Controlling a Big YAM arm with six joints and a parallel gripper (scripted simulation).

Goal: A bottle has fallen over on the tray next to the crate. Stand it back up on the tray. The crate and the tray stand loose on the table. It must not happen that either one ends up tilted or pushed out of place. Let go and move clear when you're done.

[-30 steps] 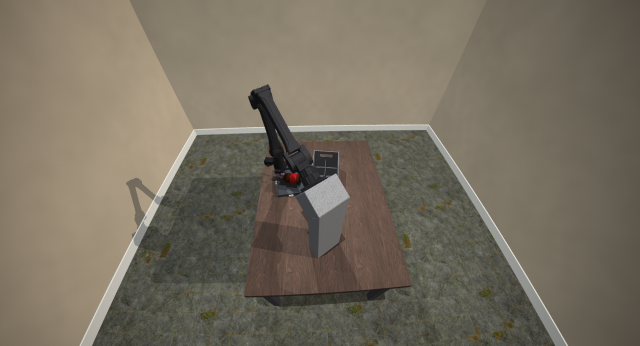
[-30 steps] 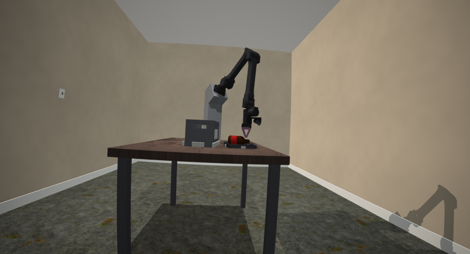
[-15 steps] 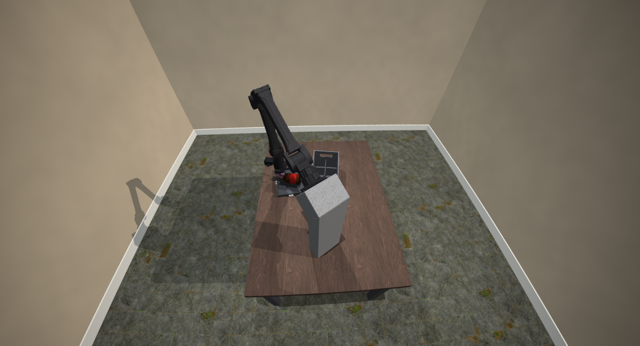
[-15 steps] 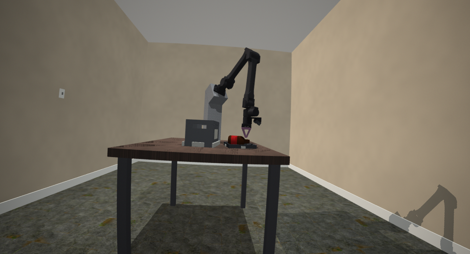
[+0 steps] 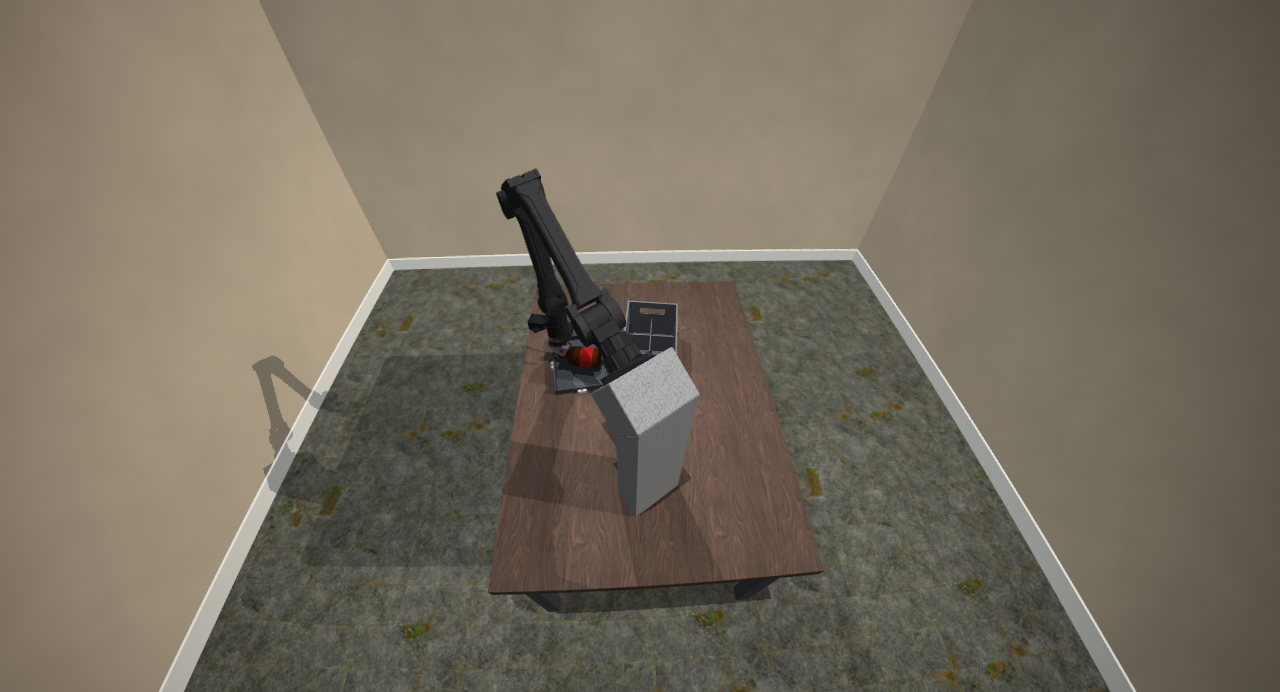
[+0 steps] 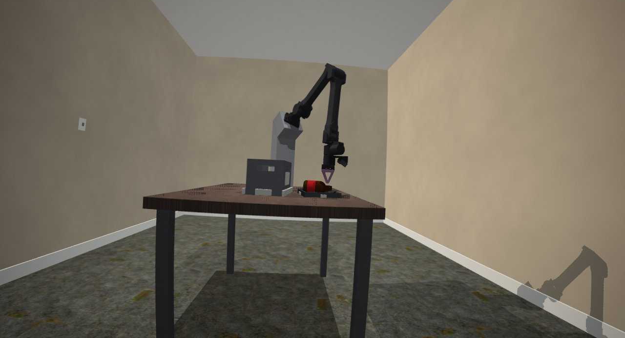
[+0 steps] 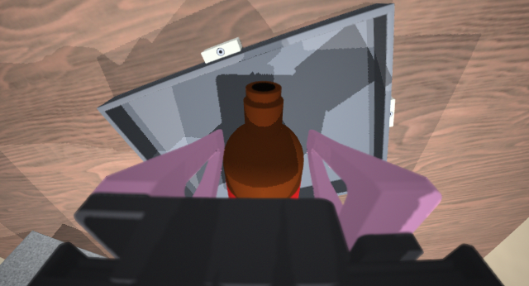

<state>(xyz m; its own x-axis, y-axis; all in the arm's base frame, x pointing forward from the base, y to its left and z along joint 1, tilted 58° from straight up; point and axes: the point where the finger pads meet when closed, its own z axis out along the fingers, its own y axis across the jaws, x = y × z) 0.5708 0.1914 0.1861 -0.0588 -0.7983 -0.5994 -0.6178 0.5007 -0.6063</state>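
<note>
Right now the brown bottle is 10 mm behind my hand, 50 mm to the right of it and 40 mm below it. The rest, counted from my hand: dark grey tray (10 mm behind, 50 mm to the right, 70 mm below); dark crate (20 mm ahead, 310 mm to the right, 10 mm above).
</note>
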